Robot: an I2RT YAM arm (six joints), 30 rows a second.
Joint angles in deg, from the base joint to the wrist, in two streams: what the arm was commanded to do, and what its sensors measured. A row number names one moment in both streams.
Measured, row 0:
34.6 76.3 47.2 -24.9 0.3 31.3
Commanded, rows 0 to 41:
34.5 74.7 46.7 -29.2 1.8 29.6
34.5 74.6 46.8 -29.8 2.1 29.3
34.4 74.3 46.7 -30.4 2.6 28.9
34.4 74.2 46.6 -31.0 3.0 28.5
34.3 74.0 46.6 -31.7 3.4 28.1
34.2 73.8 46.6 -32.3 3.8 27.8
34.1 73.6 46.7 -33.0 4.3 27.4
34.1 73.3 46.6 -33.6 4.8 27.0
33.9 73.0 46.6 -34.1 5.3 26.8
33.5 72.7 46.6 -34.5 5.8 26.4
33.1 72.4 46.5 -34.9 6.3 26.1
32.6 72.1 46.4 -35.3 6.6 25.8
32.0 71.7 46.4 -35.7 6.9 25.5
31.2 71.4 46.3 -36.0 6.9 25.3
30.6 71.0 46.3 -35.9 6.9 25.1
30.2 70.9 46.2 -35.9 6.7 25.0
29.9 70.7 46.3 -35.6 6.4 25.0
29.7 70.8 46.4 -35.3 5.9 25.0
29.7 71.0 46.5 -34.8 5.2 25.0
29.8 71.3 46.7 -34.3 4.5 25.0
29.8 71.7 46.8 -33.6 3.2 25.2
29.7 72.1 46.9 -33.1 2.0 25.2
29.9 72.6 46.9 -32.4 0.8 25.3
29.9 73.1 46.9 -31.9 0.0 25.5
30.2 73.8 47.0 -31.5 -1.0 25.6
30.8 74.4 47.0 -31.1 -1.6 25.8
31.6 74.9 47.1 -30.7 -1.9 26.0
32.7 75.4 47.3 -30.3 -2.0 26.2
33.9 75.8 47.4 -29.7 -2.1 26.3
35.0 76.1 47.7 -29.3 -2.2 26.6
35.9 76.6 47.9 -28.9 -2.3 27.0
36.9 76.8 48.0 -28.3 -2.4 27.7
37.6 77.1 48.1 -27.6 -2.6 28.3
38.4 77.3 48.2 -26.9 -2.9 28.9
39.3 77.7 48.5 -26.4 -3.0 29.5
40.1 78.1 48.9 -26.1 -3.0 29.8
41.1 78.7 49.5 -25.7 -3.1 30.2
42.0 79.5 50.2 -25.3 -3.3 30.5
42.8 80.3 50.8 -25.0 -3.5 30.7
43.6 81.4 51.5 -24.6 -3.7 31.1
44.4 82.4 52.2 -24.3 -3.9 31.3
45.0 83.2 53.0 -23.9 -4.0 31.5
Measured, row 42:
42.2 81.8 52.6 -15.0 -1.3 29.8
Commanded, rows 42 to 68:
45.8 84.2 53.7 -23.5 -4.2 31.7
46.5 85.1 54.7 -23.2 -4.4 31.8
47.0 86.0 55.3 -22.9 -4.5 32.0
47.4 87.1 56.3 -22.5 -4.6 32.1
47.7 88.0 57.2 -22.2 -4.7 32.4
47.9 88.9 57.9 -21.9 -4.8 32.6
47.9 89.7 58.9 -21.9 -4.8 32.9
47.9 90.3 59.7 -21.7 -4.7 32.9
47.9 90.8 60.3 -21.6 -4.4 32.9
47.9 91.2 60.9 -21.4 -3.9 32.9
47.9 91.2 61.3 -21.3 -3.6 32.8
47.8 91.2 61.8 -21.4 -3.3 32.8
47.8 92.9 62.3 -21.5 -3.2 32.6
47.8 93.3 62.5 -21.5 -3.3 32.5
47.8 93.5 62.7 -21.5 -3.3 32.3
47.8 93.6 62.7 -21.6 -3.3 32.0
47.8 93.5 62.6 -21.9 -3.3 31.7
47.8 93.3 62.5 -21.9 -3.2 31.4
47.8 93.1 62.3 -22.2 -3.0 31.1
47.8 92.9 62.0 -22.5 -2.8 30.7
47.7 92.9 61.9 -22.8 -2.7 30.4
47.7 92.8 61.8 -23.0 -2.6 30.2
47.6 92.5 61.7 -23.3 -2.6 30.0
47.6 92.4 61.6 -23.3 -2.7 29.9
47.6 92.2 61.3 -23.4 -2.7 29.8
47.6 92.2 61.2 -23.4 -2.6 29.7
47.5 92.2 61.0 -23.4 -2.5 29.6
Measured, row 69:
47.6 92.9 61.9 -21.6 -2.7 30.7
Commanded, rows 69 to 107:
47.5 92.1 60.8 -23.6 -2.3 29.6
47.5 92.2 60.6 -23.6 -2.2 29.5
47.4 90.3 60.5 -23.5 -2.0 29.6
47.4 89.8 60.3 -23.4 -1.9 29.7
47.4 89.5 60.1 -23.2 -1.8 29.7
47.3 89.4 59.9 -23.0 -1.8 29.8
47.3 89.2 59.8 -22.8 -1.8 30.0
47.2 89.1 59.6 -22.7 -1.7 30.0
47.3 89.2 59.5 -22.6 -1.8 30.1
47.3 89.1 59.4 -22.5 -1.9 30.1
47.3 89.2 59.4 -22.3 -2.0 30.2
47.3 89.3 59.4 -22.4 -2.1 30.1
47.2 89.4 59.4 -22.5 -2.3 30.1
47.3 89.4 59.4 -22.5 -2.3 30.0
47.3 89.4 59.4 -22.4 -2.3 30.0
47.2 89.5 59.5 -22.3 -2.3 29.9
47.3 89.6 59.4 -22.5 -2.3 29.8
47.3 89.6 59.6 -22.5 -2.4 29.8
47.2 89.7 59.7 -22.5 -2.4 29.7
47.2 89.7 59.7 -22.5 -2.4 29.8
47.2 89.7 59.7 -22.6 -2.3 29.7
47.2 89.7 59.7 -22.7 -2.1 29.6
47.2 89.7 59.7 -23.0 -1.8 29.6
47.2 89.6 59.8 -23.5 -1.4 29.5
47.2 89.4 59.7 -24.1 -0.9 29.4
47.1 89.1 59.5 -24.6 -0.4 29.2
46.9 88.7 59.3 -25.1 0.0 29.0
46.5 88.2 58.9 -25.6 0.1 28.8
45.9 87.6 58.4 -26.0 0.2 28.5
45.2 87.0 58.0 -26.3 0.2 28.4
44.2 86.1 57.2 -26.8 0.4 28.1
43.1 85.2 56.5 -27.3 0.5 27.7
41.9 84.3 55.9 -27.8 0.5 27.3
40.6 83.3 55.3 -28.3 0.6 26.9
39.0 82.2 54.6 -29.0 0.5 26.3
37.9 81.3 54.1 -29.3 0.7 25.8
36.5 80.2 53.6 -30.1 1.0 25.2
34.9 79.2 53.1 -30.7 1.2 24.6
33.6 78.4 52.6 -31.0 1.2 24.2
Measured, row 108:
37.0 80.8 54.2 -24.2 -2.3 26.3
